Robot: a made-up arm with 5 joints.
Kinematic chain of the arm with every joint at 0, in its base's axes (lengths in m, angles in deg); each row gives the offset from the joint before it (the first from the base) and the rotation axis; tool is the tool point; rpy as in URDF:
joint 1: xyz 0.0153 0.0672 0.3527 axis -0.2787 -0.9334 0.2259
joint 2: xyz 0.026 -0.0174 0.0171 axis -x
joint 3: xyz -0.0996 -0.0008 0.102 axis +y
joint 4: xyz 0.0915 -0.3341 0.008 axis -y
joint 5: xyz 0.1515 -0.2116 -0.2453 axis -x
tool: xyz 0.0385 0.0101 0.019 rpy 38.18 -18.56 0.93
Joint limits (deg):
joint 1: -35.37..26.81
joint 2: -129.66..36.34
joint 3: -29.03..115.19
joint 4: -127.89..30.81
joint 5: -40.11..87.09
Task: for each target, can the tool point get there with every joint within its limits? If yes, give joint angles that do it. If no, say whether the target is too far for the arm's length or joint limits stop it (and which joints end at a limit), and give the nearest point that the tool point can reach.
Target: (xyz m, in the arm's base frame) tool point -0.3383 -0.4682 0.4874
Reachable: yes | joints 16.52 7.23 81.13 -64.37 51.23
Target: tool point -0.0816 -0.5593 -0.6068
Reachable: no: too far | nearest point -0.0732 -0.3016 -0.2016 | short by 0.480 m
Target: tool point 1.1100 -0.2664 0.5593
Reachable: no: too far | nearest point 0.4752 -0.3773 0.5347 | short by 0.645 m
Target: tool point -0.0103 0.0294 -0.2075
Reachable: yes | joints 17.10 -84.08 -14.75 -96.00 -19.02
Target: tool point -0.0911 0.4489 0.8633
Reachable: no: joint limits stop it (at a limit: joint 1, joint 2, joint 4) | nearest point -0.2328 0.6349 0.3728 | short by 0.543 m
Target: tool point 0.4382 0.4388 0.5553
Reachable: no: joint limits stop it (at a limit: joint 1, joint 2, joint 4, joint 5) | nearest point 0.3625 0.4669 0.1175 | short by 0.445 m
